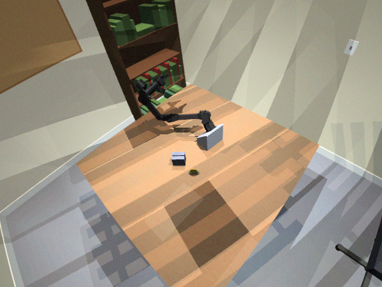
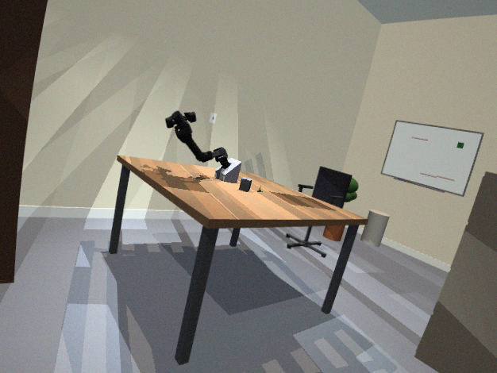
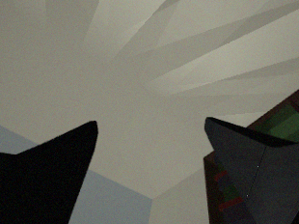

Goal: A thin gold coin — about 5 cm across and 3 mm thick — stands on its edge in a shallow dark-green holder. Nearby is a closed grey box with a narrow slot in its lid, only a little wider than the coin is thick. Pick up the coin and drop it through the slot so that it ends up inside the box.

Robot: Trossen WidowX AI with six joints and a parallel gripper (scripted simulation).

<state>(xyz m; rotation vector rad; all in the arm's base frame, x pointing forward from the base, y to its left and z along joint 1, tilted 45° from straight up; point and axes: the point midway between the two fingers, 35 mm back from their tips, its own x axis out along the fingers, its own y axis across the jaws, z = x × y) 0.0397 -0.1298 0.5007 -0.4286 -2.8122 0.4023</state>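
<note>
The thin gold coin is 300 mm ahead of my gripper tip, 560 mm to the left of it and 350 mm below it.
</note>
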